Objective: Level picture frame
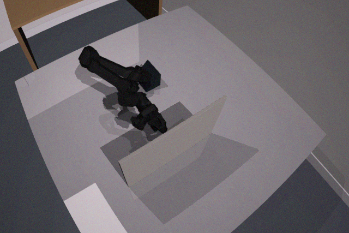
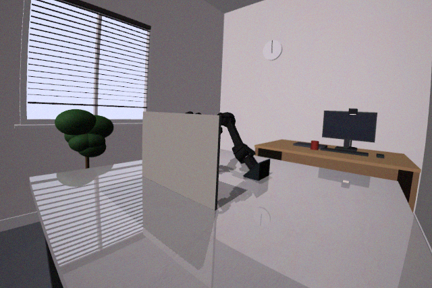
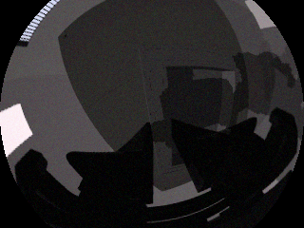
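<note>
The picture frame lies 5 cm below my gripper tip, 2 cm to the left of it and 1 cm ahead of it. The rest, counted from my gripper tip: beige wall panel: 7 cm below, 2 cm to the left, 2 cm ahead.
</note>
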